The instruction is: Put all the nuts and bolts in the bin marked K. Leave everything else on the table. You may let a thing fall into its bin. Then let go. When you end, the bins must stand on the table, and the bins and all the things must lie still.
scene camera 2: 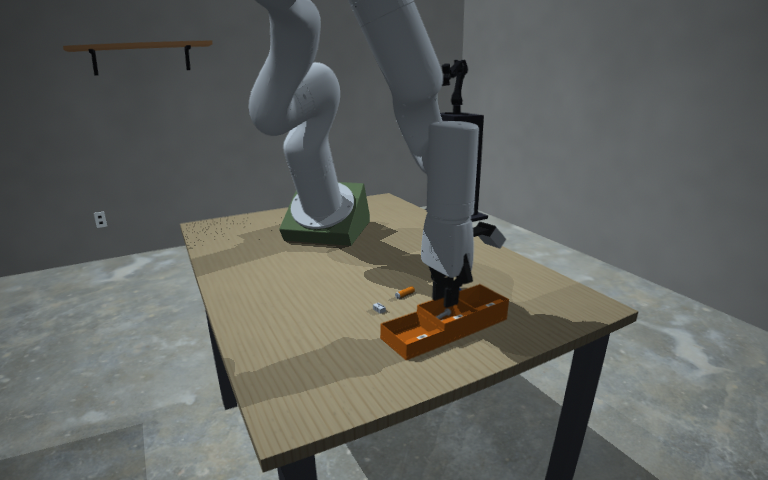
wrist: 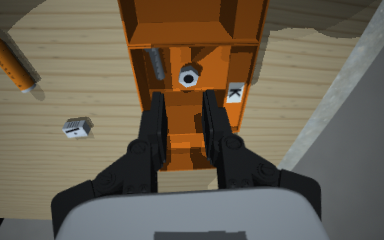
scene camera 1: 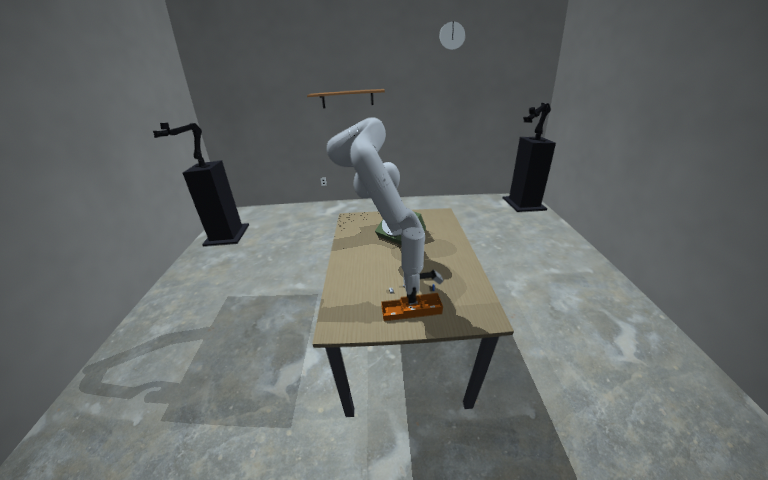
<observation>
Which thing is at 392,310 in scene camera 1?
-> An orange three-compartment bin.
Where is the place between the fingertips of the gripper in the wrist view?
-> At 183,106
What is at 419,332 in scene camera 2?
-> An orange three-compartment bin.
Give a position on an orange three-compartment bin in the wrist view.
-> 203,41
</observation>
